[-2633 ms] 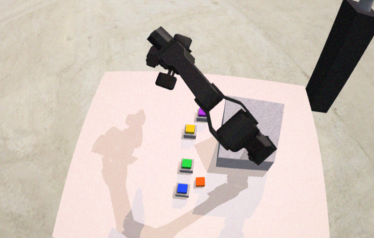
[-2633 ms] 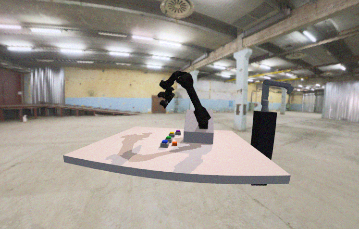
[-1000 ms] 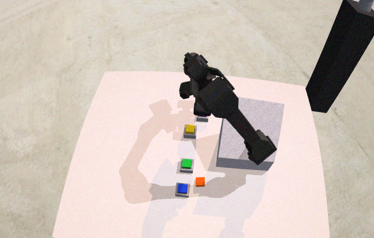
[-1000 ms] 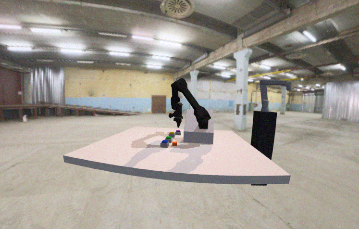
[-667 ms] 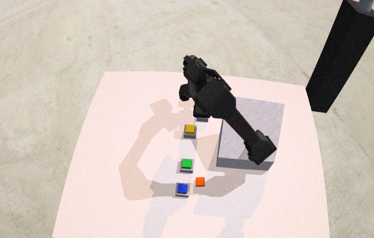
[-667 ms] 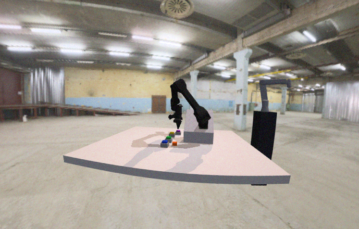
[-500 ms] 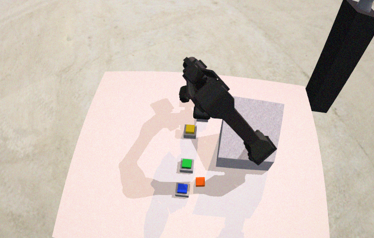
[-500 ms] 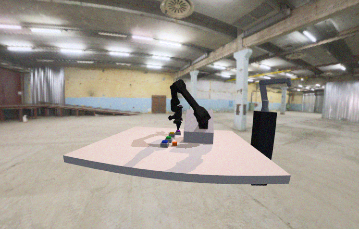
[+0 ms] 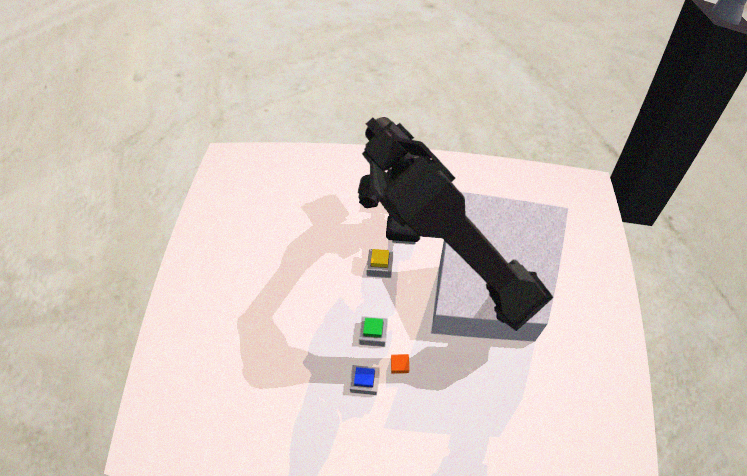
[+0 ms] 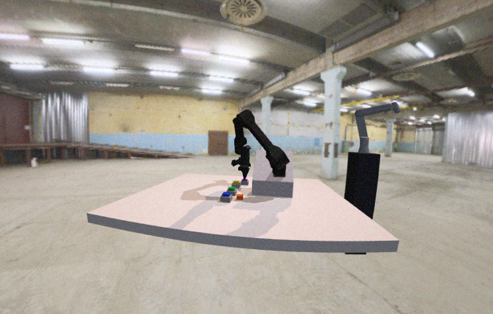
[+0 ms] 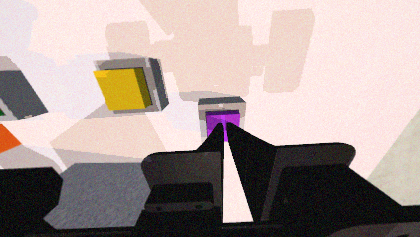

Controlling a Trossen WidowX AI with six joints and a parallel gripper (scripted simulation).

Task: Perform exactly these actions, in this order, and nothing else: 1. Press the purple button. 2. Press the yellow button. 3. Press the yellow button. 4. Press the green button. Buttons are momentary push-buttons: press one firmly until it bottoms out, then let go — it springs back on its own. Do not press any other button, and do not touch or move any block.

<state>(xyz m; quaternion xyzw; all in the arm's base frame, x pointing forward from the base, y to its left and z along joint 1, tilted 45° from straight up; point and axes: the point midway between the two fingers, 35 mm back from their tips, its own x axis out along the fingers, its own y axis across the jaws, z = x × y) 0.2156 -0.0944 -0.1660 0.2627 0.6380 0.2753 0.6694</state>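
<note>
Right now my gripper tip is 10 mm above the purple button. Round my gripper tip: green button (240 mm to the left, 30 mm ahead); yellow button (90 mm to the left, 40 mm ahead); small orange block (300 mm to the left, 20 mm below, 20 mm behind).
</note>
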